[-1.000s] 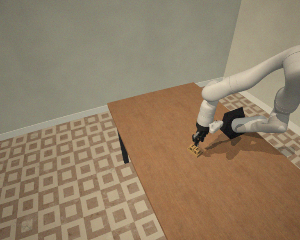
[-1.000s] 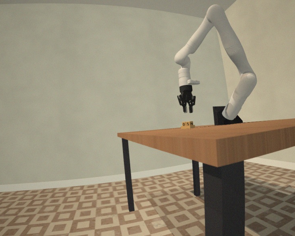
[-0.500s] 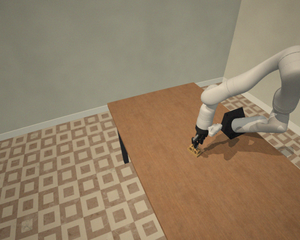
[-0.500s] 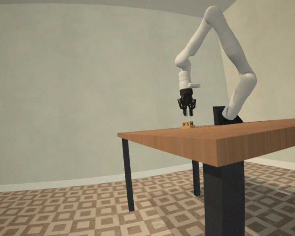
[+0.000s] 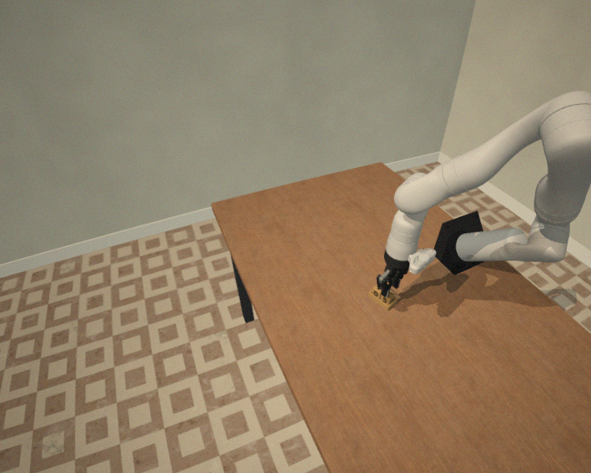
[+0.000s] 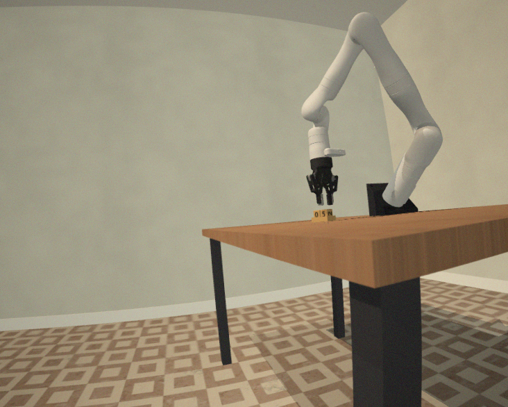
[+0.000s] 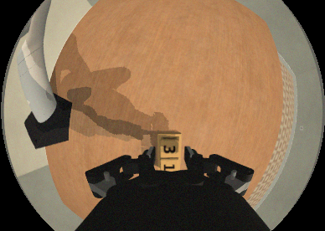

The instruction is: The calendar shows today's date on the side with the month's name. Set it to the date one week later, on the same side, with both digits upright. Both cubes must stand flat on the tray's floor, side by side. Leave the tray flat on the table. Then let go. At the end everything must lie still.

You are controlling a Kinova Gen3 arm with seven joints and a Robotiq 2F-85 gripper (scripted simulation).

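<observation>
The tray is 60 mm below my hand and 20 mm to the right of it.
</observation>
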